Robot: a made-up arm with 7 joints. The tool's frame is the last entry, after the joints.
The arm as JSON. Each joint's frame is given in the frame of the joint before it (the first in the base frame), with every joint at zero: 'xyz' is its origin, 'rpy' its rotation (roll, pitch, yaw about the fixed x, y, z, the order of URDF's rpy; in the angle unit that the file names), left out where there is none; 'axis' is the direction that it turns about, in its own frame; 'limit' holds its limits. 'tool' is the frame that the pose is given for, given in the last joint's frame.
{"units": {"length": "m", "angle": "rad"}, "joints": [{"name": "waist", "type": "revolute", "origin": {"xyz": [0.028, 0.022, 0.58]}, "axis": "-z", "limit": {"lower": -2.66, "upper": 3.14}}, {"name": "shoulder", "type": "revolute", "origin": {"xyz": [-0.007, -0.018, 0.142]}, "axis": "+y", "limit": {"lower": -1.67, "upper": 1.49}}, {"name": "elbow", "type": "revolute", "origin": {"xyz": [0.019, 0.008, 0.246]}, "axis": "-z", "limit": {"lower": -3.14, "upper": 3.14}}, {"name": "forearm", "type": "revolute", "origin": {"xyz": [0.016, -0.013, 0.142]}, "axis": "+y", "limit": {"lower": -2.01, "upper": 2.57}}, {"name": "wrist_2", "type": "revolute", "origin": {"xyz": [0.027, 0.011, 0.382]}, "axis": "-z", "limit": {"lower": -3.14, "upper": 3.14}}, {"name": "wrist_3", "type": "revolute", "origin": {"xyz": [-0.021, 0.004, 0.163]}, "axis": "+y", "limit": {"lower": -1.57, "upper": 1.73}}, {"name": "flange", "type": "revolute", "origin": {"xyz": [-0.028, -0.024, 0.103]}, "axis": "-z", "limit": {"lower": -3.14, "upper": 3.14}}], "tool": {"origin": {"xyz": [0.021, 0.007, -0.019], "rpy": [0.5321, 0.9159, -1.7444]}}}
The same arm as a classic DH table. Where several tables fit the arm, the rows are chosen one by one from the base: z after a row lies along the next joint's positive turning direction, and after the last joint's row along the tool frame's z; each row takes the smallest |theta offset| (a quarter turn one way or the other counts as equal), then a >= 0, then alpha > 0; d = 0 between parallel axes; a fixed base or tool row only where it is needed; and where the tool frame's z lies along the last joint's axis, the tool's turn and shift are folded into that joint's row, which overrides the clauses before.
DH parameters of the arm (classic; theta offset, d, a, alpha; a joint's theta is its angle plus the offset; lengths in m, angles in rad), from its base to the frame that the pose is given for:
base (fixed): 0.666 0 0.0356 3.1416
waist: 0.666 -0.722 -0.007 1.5708
shoulder: 0 -0.01 0.019 -1.5708
elbow: 0 -0.388 0.016 1.5708
forearm: 0 -0.002 0.027 -1.5708
wrist_2: 0 -0.545 -0.021 1.5708
wrist_3: 0 -0.02 -0.028 -1.5708
flange: 0.8122 -0.0964 0.0094 -2.1234
tool (fixed): -1.1993 -0.0236 0 0
Joint limits (rad, base to tool): -2.66..3.14 -1.67..1.49 -3.14..3.14 -2.01..2.57 -3.14..3.14 -1.57..1.73 -3.14..3.14

